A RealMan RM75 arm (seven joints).
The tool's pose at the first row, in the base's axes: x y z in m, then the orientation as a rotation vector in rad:
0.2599 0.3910 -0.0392 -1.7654 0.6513 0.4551
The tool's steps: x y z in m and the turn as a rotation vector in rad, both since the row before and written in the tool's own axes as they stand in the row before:
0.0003 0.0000 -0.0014 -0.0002 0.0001 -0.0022
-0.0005 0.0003 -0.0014 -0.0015 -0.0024 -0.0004
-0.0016 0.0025 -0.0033 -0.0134 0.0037 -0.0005
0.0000 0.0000 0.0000 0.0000 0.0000 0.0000
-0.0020 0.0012 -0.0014 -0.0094 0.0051 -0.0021
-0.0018 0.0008 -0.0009 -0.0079 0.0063 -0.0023
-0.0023 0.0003 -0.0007 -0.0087 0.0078 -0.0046
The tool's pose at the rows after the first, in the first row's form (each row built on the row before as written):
0.2601 0.3896 -0.0390 -1.7662 0.6493 0.4536
0.2595 0.3883 -0.0385 -1.7669 0.6471 0.4560
0.2566 0.3849 -0.0385 -1.7809 0.6475 0.4578
0.2566 0.3849 -0.0385 -1.7809 0.6475 0.4578
0.2543 0.3837 -0.0378 -1.7920 0.6479 0.4557
0.2524 0.3830 -0.0370 -1.8021 0.6492 0.4518
0.2504 0.3827 -0.0356 -1.8140 0.6493 0.4453

